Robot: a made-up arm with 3 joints.
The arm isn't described. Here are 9 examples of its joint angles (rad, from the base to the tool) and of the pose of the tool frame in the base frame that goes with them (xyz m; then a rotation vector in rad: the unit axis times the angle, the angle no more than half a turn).
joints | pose
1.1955 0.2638 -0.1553 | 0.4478 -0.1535 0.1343 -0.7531 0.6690 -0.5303
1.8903 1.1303 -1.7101 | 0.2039 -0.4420 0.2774 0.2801 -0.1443 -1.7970
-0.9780 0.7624 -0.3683 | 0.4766 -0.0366 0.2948 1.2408 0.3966 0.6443
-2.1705 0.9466 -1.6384 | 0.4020 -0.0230 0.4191 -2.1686 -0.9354 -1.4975
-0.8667 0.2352 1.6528 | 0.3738 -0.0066 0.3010 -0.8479 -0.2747 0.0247
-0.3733 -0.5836 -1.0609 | 0.1768 -0.1578 0.3973 1.1461 -0.7012 0.4568
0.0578 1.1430 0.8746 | 0.4458 -0.0269 -0.0237 -0.5201 1.0448 0.4118
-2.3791 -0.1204 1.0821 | 0.2121 -0.2943 0.3042 1.1387 -0.9317 -0.0521
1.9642 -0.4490 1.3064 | 0.3242 -0.1499 0.0340 3.0102 -0.5962 -0.0984
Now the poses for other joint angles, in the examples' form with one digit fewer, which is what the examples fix.
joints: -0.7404 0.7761 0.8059
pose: 0.443 0.047 0.250 -0.067 0.229 0.563
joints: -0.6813 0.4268 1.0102
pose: 0.408 0.005 0.290 -0.354 -0.014 0.286
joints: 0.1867 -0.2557 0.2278
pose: 0.338 0.002 0.324 -0.466 -0.155 -0.088
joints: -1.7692 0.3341 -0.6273
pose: 0.368 -0.217 0.355 2.041 -0.300 1.058
